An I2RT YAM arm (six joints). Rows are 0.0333 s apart.
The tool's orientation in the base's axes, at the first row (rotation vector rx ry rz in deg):
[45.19, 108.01, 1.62]
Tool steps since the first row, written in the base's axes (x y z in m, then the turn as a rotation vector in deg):
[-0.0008, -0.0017, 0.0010, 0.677, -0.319, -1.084]
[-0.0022, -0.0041, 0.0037, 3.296, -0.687, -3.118]
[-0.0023, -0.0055, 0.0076, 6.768, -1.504, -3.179]
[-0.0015, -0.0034, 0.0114, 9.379, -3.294, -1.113]
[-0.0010, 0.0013, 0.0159, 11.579, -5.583, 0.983]
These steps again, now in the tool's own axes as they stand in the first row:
[-0.0015, -0.0014, -0.0006, 0.551, -0.300, 1.158]
[-0.0047, -0.0030, -0.0022, 1.385, 0.000, 4.375]
[-0.0086, -0.0027, -0.0036, 0.173, 1.094, 7.546]
[-0.0107, 0.0007, -0.0053, -3.080, 1.762, 9.352]
[-0.0120, 0.0063, -0.0085, -6.525, 1.842, 10.966]

